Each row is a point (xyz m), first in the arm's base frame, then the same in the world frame.
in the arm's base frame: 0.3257 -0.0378 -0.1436
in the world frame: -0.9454 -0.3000 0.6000
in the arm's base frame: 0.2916 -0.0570 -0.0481
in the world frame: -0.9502 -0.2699 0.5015
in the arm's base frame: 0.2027 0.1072 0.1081
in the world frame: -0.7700 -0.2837 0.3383
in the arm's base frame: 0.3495 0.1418 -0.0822
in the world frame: -0.7562 -0.2797 0.5807
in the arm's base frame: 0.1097 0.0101 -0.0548
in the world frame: -0.9039 -0.4324 0.4062
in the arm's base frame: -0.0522 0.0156 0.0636
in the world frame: -0.8930 -0.4966 0.2164
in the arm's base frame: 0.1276 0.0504 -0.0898
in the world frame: -0.8690 -0.4453 0.4485
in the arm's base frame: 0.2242 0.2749 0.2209
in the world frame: -0.5834 -0.2339 0.2752
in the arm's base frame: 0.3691 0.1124 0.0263
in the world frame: -0.7633 -0.1971 0.5023
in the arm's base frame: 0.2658 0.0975 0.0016
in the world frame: -0.7926 -0.2913 0.4602
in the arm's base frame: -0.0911 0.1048 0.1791
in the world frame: -0.7887 -0.4793 0.1086
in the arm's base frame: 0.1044 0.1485 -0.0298
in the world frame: -0.7644 -0.4483 0.3954
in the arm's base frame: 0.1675 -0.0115 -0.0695
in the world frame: -0.9219 -0.3902 0.4500
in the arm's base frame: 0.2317 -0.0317 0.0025
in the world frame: -0.9222 -0.2941 0.4279
